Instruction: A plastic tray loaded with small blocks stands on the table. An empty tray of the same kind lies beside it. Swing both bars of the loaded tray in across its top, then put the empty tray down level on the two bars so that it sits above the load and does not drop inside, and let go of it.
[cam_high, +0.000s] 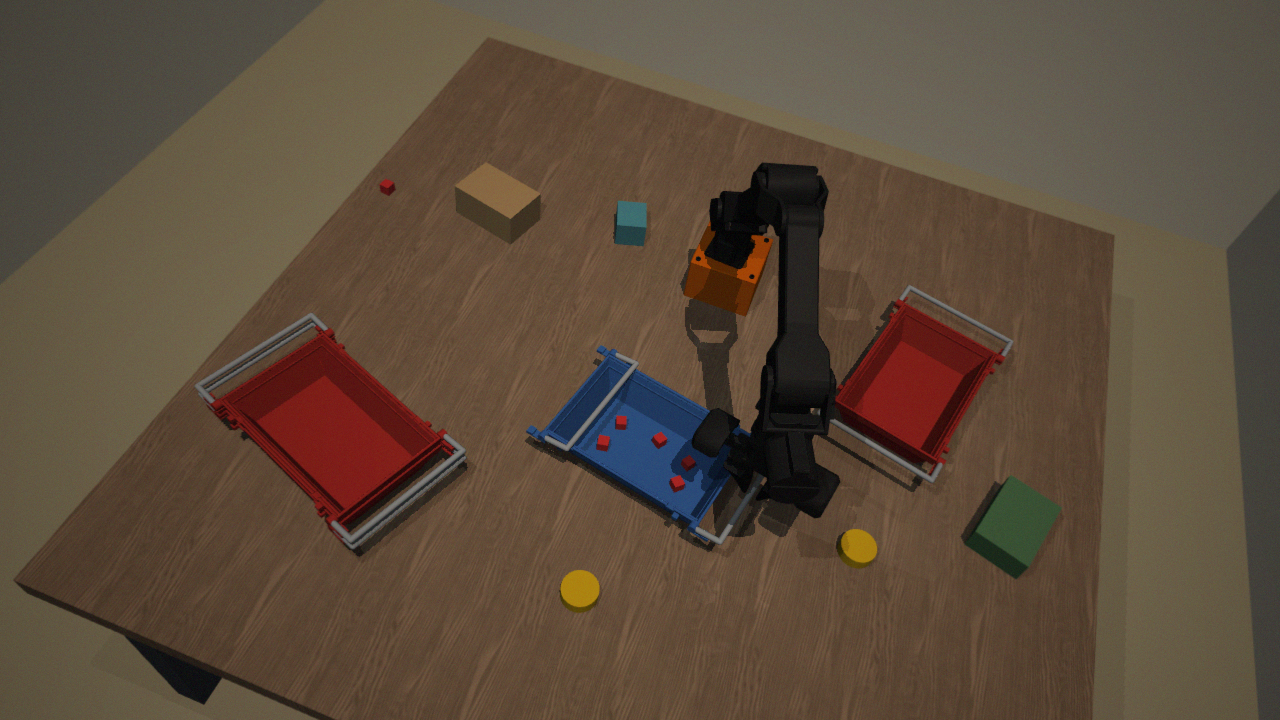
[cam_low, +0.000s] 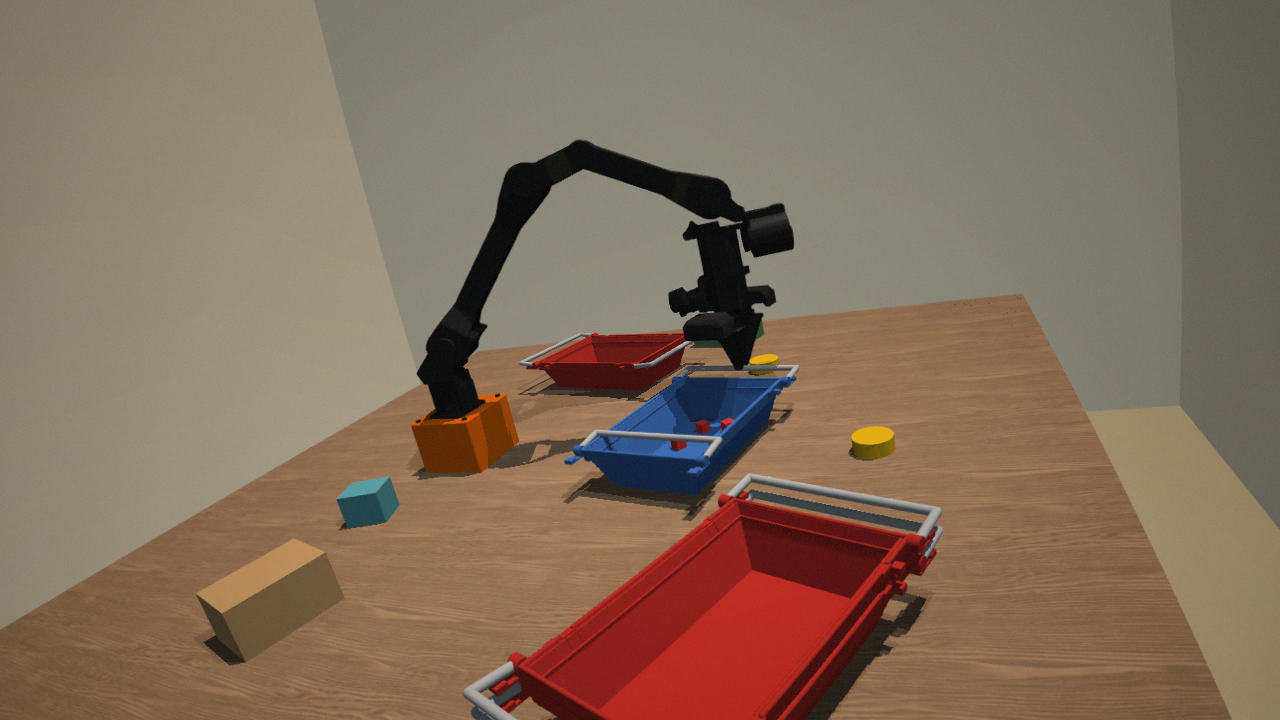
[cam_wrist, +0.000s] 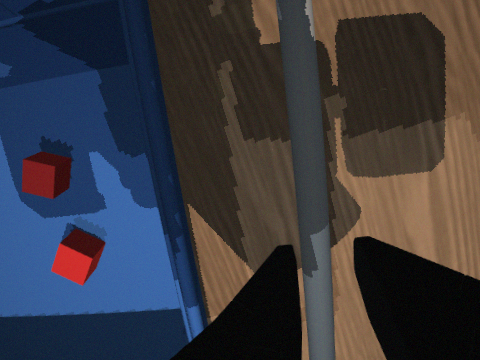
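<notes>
Right now my gripper tip is 320 mm past the red tray, 150 mm to the right of it and 20 mm above it. Also, from my gripper tip: teal cube (420 mm behind, 380 mm to the right, 40 mm below); then green box (350 mm to the left, 160 mm behind, 40 mm below); then tan box (590 mm to the right, 330 mm behind, 30 mm below).
</notes>
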